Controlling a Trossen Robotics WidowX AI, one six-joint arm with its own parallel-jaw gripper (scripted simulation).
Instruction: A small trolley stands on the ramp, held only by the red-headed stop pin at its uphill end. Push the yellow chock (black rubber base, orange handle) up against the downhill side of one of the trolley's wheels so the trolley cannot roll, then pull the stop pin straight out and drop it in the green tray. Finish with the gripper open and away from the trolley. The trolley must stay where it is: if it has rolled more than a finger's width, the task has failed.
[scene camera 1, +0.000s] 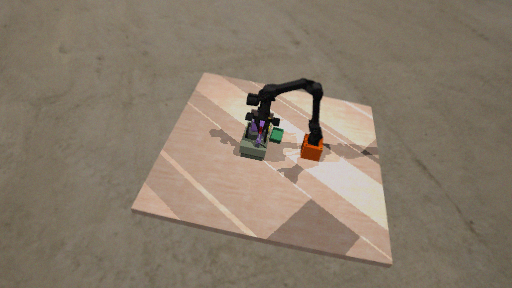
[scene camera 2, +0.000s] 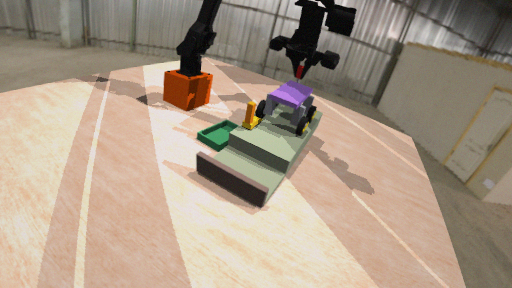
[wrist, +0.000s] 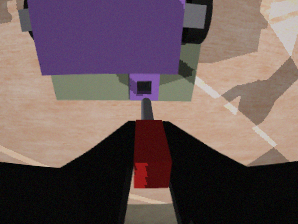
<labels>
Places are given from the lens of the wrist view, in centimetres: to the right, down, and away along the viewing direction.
my gripper (wrist: 148, 128): 0, 1, 10
stop pin (wrist: 151, 161): 0, 2, 6
trolley (wrist: 142, 46): 0, -3, 8
</labels>
